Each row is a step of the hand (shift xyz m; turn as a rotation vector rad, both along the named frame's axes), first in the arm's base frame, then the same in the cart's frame.
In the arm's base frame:
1: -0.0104 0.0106 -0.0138 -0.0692 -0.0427 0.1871
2: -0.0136 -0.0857 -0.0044 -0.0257 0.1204 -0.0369
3: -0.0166 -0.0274 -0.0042 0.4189 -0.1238 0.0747
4: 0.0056 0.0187 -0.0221 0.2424 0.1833 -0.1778
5: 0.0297 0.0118 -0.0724 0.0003 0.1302 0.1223
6: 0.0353 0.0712 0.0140 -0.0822 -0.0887 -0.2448
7: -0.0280 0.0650 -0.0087 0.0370 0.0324 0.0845
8: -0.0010 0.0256 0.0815 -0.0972 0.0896 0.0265
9: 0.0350 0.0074 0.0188 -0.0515 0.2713 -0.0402
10: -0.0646 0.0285 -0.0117 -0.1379 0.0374 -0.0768
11: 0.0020 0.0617 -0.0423 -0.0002 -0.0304 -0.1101
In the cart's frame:
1: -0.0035 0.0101 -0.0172 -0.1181 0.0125 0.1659
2: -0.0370 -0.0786 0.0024 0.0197 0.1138 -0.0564
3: -0.0226 -0.0225 -0.0051 0.3366 -0.2106 0.1968
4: 0.0156 0.0121 -0.0219 0.3186 0.0781 -0.1280
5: 0.0470 -0.0101 -0.0629 0.0118 0.1464 0.1017
6: 0.0508 0.0611 0.0143 -0.0488 -0.1092 -0.2455
7: -0.0049 0.0672 -0.0235 0.0254 0.0372 0.0868
8: -0.0113 0.0399 0.0747 -0.0698 0.1148 -0.0110
9: 0.0306 0.0016 0.0264 0.0410 0.2628 -0.0843
10: -0.0491 0.0414 -0.0316 -0.1003 0.0563 -0.1144
11: 0.0294 0.0500 -0.0473 0.0150 -0.0495 -0.1018

